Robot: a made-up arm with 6 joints. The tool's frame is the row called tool.
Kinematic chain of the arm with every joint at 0, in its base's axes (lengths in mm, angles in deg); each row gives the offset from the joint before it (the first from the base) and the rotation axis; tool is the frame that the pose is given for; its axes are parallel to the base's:
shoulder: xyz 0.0 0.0 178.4 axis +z
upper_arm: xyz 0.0 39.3 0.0 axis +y
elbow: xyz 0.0 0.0 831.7 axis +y
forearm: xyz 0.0 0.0 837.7 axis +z
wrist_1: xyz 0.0 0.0 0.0 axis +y
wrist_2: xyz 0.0 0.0 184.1 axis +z
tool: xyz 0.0 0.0 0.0
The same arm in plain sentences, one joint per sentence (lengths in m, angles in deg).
The arm has six revolute joints in a row. What follows holds with every joint at zero, and every direction is one of the base frame's.
The first joint is mounted 0.1784 m along +z from the base frame's origin and rotates about +z.
The second joint is mounted 0.0393 m along +y from the first joint and rotates about +y.
The third joint is mounted 0.8317 m along +z from the second joint and rotates about +y.
The fourth joint is mounted 0.8377 m along +z from the third joint and rotates about +z.
The fifth joint is mounted at the same point as the fourth joint and rotates about +y.
The sixth joint is mounted 0.1841 m along +z from the fifth joint and rotates about +z.
The tool frame, which is the frame that the pose is given for, is mounted at the same point as the sixth joint; its axes are parallel to the base frame's.

